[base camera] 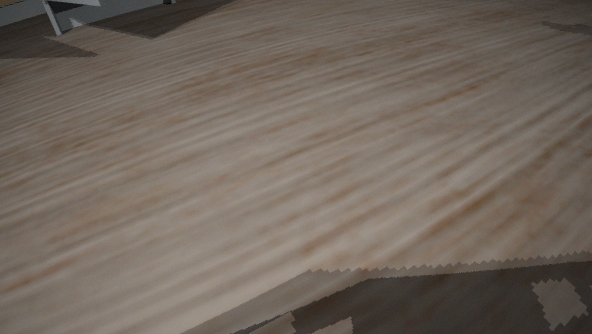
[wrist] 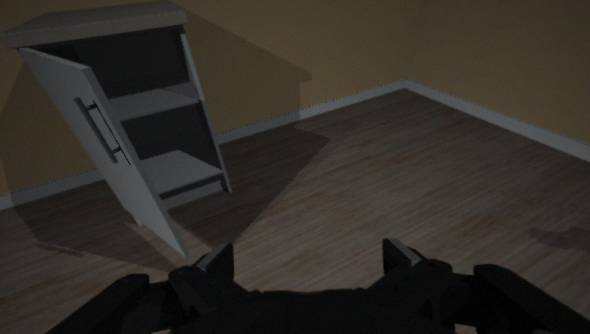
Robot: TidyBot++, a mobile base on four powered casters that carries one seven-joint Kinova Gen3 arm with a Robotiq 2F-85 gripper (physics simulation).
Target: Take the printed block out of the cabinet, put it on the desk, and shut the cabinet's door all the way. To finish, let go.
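Places are measured from the arm's base along level axes (x ahead, y left, z up), in millimetres.
Pixels of known places: gripper, fingertip midpoint: [wrist: 307, 257].
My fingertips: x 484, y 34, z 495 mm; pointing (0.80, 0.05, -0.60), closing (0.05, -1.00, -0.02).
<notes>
Behind a point stands the place of what it marks.
The cabinet [wrist: 95, 21] @(x 1360, y 756, z 514 mm) stands against the wall at the upper left of the wrist view. Its white door [wrist: 107, 150] @(x 961, y 590, z 264 mm) is swung wide open, with a dark bar handle [wrist: 96, 130] @(x 962, y 589, z 324 mm) on its outer face. Inside, a middle shelf [wrist: 155, 102] @(x 1484, y 751, z 172 mm) and a bottom board [wrist: 177, 167] @(x 1527, y 810, z -228 mm) show; I see no block on the visible parts, and the door hides the left part of the inside. The printed block and the desk do not show in either view. My gripper [wrist: 307, 257] @(x 484, y 34, z 495 mm) is open and empty, in front of the cabinet and to its right, some distance away.
In the base camera view, the lower part of the door [base camera: 54, 19] @(x 1262, y 944, z -332 mm) and the cabinet's base show at the top left. Wood floor [base camera: 300, 150] @(x 515, y 7, z -396 mm) [wrist: 380, 200] @(x 1420, y -289, z -396 mm) stretches ahead. Tan walls [wrist: 360, 45] @(x 2645, y -313, z 71 mm) with a white baseboard [wrist: 350, 99] @(x 2596, y -254, z -348 mm) meet in a corner right of the cabinet. Shadows lie on the floor.
</notes>
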